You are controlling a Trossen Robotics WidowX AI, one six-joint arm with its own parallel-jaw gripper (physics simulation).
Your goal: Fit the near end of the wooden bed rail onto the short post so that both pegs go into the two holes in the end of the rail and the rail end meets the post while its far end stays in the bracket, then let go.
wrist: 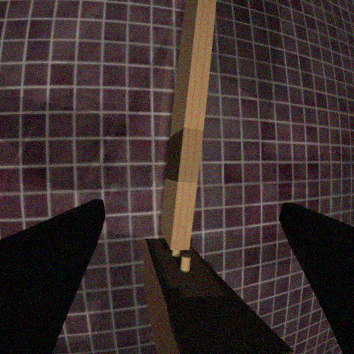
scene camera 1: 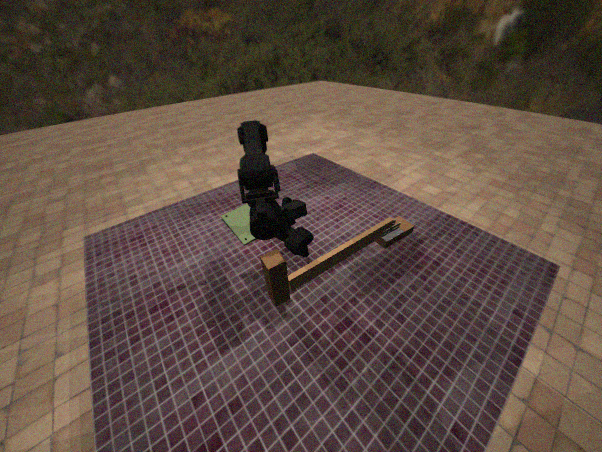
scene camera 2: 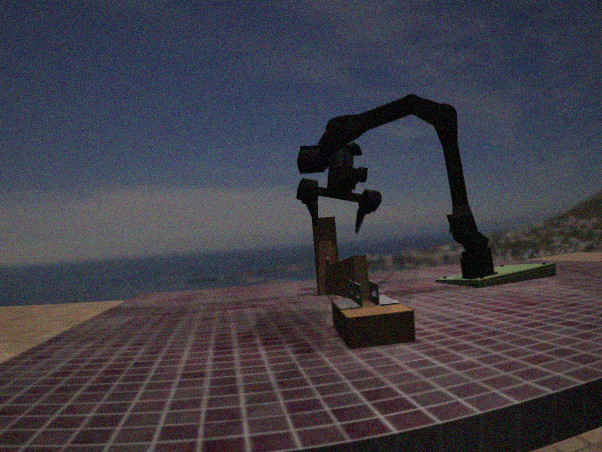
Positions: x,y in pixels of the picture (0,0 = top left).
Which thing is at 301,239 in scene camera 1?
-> My gripper.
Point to a grey bracket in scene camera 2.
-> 354,302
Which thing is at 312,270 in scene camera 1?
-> A wooden bed rail.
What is my gripper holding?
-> Nothing.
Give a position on a short post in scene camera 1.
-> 274,266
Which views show my gripper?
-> The wrist view, scene camera 1 and scene camera 2: all of them.
